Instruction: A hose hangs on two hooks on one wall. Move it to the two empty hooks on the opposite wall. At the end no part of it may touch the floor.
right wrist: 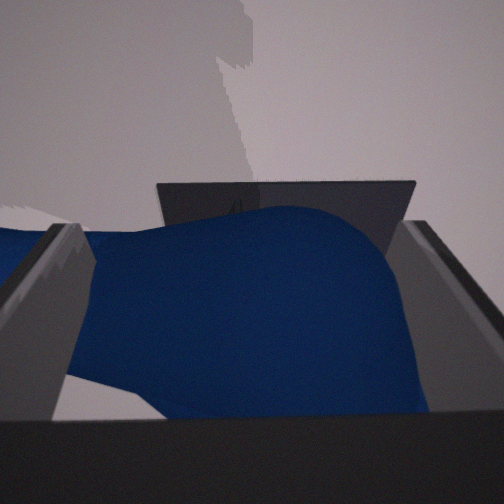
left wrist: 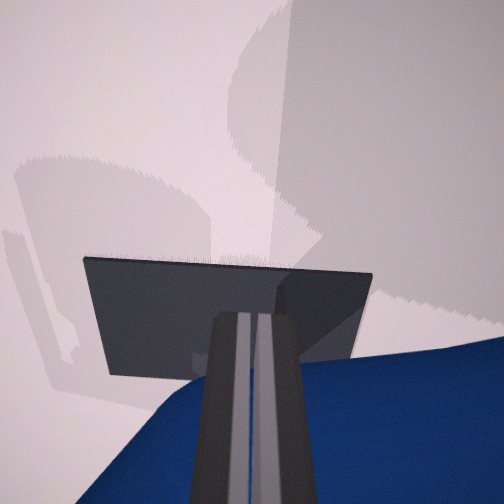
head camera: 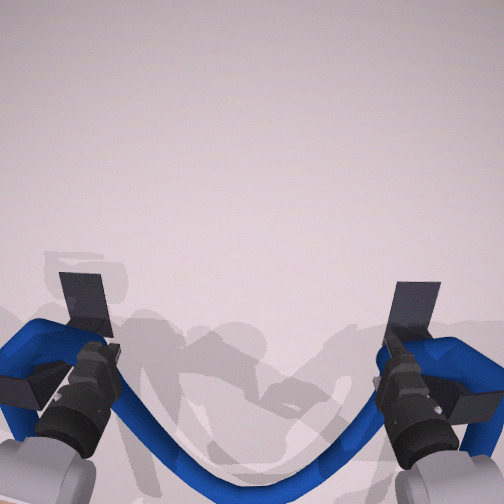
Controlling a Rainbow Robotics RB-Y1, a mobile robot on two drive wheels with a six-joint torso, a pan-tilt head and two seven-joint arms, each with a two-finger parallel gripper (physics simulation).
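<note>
A thick blue hose (head camera: 240,487) hangs on two dark hooks on the wall, the left hook (head camera: 85,302) and the right hook (head camera: 412,307), and sags low between them. My left gripper (head camera: 112,350) is at the left hook; in the left wrist view its fingers (left wrist: 250,317) are shut together with nothing between them, lying over the hose (left wrist: 400,425) and pointing at the hook plate (left wrist: 165,315). My right gripper (head camera: 392,345) is at the right hook; in the right wrist view its fingers (right wrist: 242,227) stand wide on both sides of the hose bend (right wrist: 250,310), pressed against it in front of the hook plate (right wrist: 285,195).
A plain pale wall fills the views, with shadows of my arms on it. Dark outer hook plates stick out at the left (head camera: 30,385) and right (head camera: 470,400) beside my wrists. The hose ends drop down at both picture edges.
</note>
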